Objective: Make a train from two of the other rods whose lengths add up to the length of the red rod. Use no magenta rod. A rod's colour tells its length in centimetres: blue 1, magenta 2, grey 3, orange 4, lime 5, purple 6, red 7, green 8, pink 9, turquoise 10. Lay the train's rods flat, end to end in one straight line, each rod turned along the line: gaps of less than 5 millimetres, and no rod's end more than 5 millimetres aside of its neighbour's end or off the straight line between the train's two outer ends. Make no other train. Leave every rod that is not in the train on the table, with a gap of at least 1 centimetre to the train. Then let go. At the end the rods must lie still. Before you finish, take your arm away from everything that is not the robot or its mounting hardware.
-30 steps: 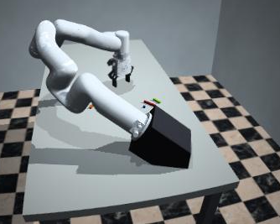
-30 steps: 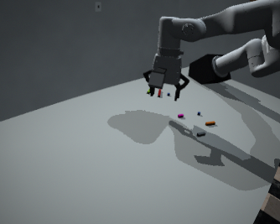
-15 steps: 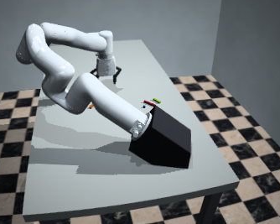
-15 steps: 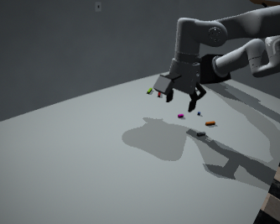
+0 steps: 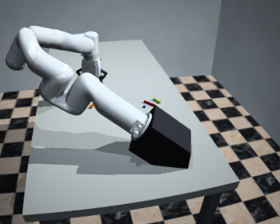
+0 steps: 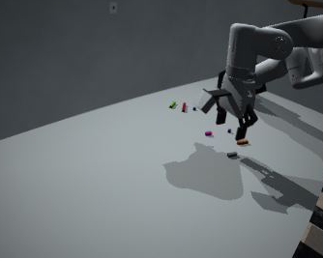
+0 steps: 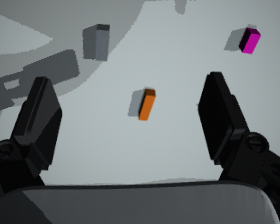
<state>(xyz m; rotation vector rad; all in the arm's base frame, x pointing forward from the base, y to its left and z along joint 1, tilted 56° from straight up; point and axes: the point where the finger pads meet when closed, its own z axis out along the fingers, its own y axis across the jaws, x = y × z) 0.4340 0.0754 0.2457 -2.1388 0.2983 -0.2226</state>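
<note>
The grey rod lies 1 cm behind my hand, 2 cm to the left of it and 8 cm below it. From my hand the other things lie so: red rod: 7 cm behind, 31 cm to the right, 8 cm below; then magenta rod: 2 cm behind, 10 cm to the right, 8 cm below; then orange rod: 9 cm behind, 8 cm below.
</note>
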